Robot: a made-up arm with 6 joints. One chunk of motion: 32 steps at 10 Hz.
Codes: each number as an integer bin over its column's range. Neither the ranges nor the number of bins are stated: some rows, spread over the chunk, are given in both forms.
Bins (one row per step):
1: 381 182 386 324 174 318
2: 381 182 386 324 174 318
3: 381 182 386 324 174 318
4: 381 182 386 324 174 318
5: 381 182 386 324 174 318
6: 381 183 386 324 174 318
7: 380 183 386 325 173 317
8: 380 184 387 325 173 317
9: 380 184 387 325 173 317
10: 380 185 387 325 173 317
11: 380 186 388 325 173 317
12: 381 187 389 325 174 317
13: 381 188 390 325 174 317
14: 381 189 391 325 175 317
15: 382 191 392 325 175 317
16: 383 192 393 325 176 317
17: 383 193 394 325 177 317
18: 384 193 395 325 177 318
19: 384 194 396 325 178 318
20: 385 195 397 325 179 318
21: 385 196 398 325 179 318
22: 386 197 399 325 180 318
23: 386 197 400 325 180 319
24: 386 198 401 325 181 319
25: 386 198 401 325 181 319
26: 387 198 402 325 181 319
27: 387 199 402 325 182 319
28: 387 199 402 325 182 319
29: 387 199 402 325 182 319
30: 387 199 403 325 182 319
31: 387 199 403 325 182 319
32: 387 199 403 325 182 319
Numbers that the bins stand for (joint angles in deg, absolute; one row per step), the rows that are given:
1: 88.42 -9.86 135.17 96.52 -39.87 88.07
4: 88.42 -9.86 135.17 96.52 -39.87 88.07
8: 87.72 -8.98 135.73 97.93 -40.36 86.66
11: 87.72 -8.10 136.28 97.93 -40.36 86.66
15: 89.12 -5.90 138.52 97.93 -39.38 86.66
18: 90.53 -5.02 140.20 97.93 -38.41 88.07
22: 91.94 -3.26 142.43 97.93 -36.94 88.07
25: 91.94 -2.82 143.55 97.93 -36.45 89.47
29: 92.65 -2.38 144.11 97.93 -35.96 89.47
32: 92.65 -2.38 144.67 97.93 -35.96 89.47
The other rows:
2: 88.42 -9.86 135.17 96.52 -39.87 88.07
3: 88.42 -9.86 135.17 96.52 -39.87 88.07
5: 88.42 -9.86 135.17 96.52 -39.87 88.07
6: 88.42 -9.42 135.17 96.52 -39.87 88.07
7: 87.72 -9.42 135.17 97.93 -40.36 86.66
9: 87.72 -8.98 135.73 97.93 -40.36 86.66
10: 87.72 -8.54 135.73 97.93 -40.36 86.66
12: 88.42 -7.66 136.84 97.93 -39.87 86.66
13: 88.42 -7.22 137.40 97.93 -39.87 86.66
14: 88.42 -6.78 137.96 97.93 -39.38 86.66
16: 89.83 -5.46 139.08 97.93 -38.89 86.66
17: 89.83 -5.02 139.64 97.93 -38.41 86.66
19: 90.53 -4.58 140.75 97.93 -37.92 88.07
20: 91.24 -4.14 141.31 97.93 -37.43 88.07
21: 91.24 -3.70 141.87 97.93 -37.43 88.07
23: 91.94 -3.26 142.99 97.93 -36.94 89.47
24: 91.94 -2.82 143.55 97.93 -36.45 89.47
26: 92.65 -2.82 144.11 97.93 -36.45 89.47
27: 92.65 -2.38 144.11 97.93 -35.96 89.47
28: 92.65 -2.38 144.11 97.93 -35.96 89.47
30: 92.65 -2.38 144.67 97.93 -35.96 89.47
31: 92.65 -2.38 144.67 97.93 -35.96 89.47

